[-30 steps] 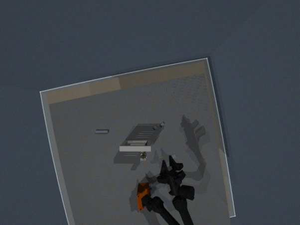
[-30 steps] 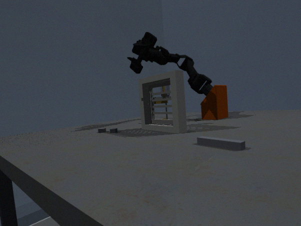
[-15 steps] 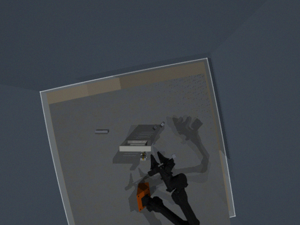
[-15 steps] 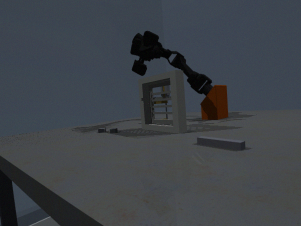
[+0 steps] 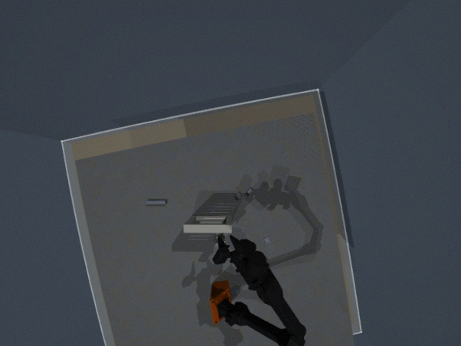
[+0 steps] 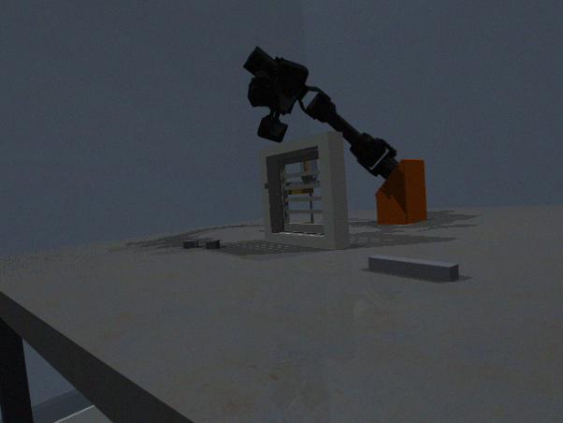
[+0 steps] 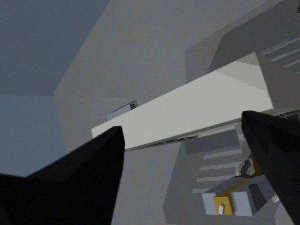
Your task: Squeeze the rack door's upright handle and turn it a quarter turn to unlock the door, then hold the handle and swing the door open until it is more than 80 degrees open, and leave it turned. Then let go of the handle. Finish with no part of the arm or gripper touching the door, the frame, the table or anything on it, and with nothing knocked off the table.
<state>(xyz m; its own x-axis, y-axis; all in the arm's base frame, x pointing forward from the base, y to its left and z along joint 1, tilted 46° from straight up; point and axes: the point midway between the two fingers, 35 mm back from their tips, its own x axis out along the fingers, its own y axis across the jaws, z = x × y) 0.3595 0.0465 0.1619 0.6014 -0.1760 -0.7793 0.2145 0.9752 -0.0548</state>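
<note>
Right now the handle is 120 mm below my gripper tip, 60 mm behind it and 30 mm to the left of it. Also, from my gripper tip: grey bar (340 mm to the left, 230 mm below, 160 mm ahead).
</note>
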